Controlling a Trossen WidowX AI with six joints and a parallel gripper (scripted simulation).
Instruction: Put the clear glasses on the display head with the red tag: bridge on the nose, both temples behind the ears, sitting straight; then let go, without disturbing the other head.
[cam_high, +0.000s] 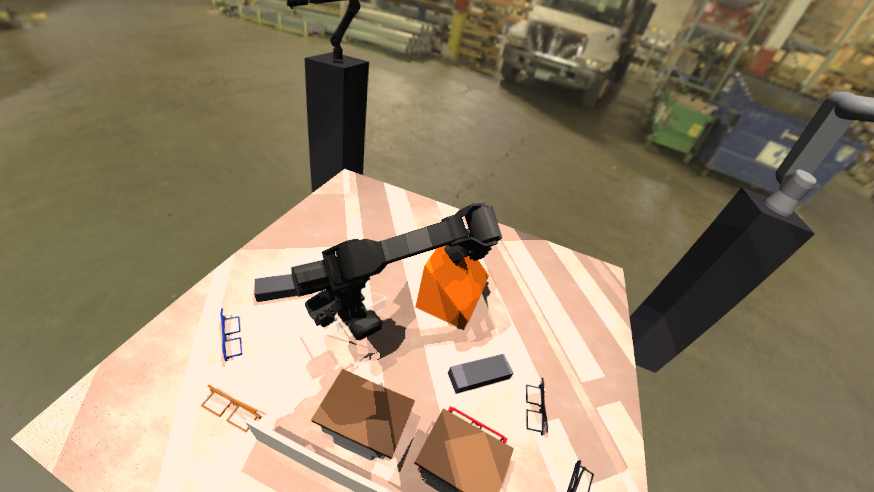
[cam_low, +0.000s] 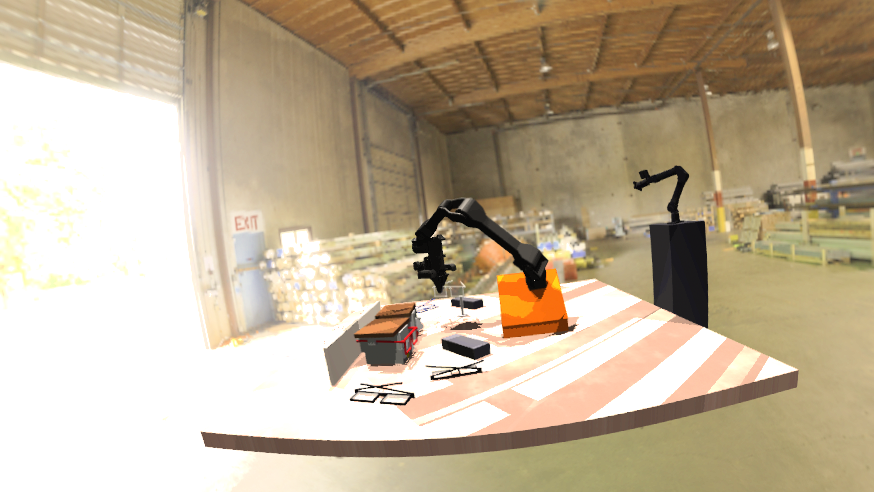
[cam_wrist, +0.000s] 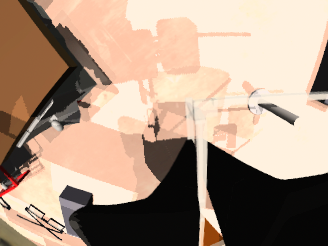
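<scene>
Now: gripper tip 7 cm past the small post, 10 cm to the left of it and 10 cm above it. Round my gripper tip: white panel 26 cm ahead, 25 cm to the left, 7 cm below.
</scene>
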